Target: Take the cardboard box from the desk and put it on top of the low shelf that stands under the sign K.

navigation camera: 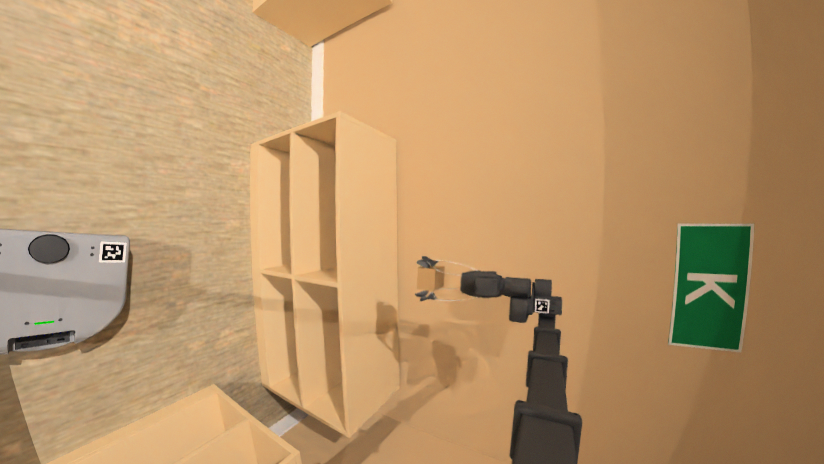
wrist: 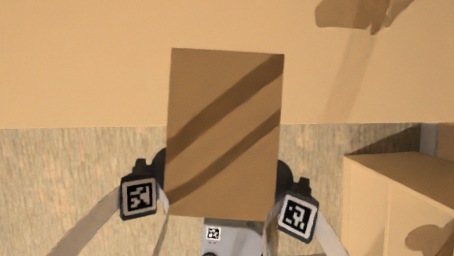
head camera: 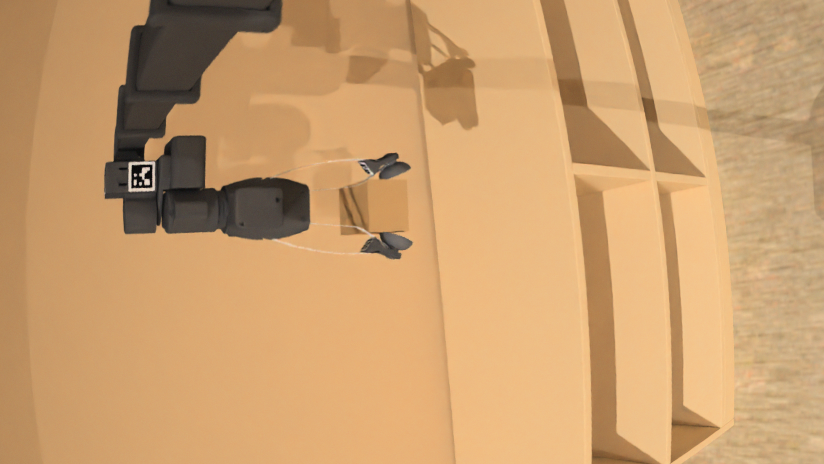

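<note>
The brown cardboard box is held between the two fingertips of my gripper, which is shut on it. The low shelf stands against the wall. The box is raised clear of the shelf top; in the head and navigation views it shows against the wall behind the shelf. In the wrist view it overlaps the shelf's front edge. The green sign K is on the wall at the right of the navigation view. The desk does not show.
Another shelf unit stands near the low shelf at the bottom of the navigation view and shows in the wrist view. A wooden unit is at the top. My base is on the floor in front.
</note>
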